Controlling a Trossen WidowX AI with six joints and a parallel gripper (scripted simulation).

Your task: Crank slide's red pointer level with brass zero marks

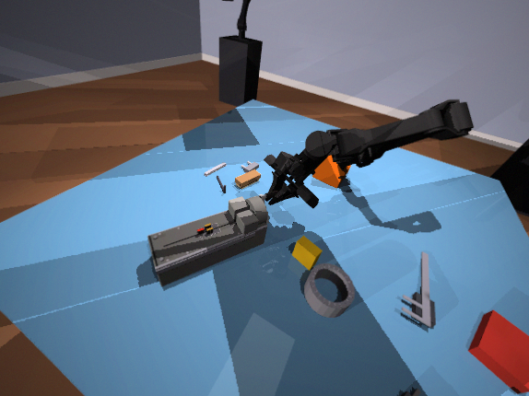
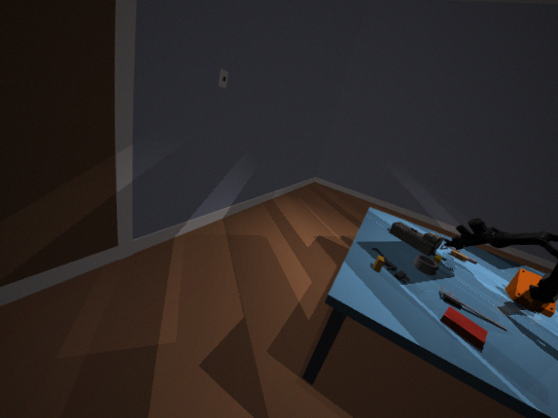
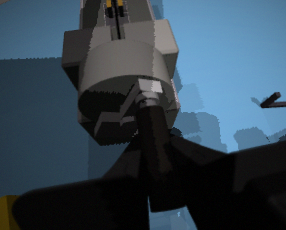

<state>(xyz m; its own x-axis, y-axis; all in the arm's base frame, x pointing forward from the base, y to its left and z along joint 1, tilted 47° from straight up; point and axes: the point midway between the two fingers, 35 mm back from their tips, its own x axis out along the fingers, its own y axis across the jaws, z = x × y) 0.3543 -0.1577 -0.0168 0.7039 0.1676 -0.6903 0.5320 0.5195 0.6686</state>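
Right now my gripper tip is 5 cm short of the yellow block, 14 cm to the right of it and 6 cm above it. From my gripper tip the other things lie so: dark crank handle (1 cm behind, 1 cm to the left, 3 cm above); red pointer (16 cm ahead, 9 cm to the right, 1 cm below); brown block (14 cm behind, 13 cm to the right, 8 cm below).
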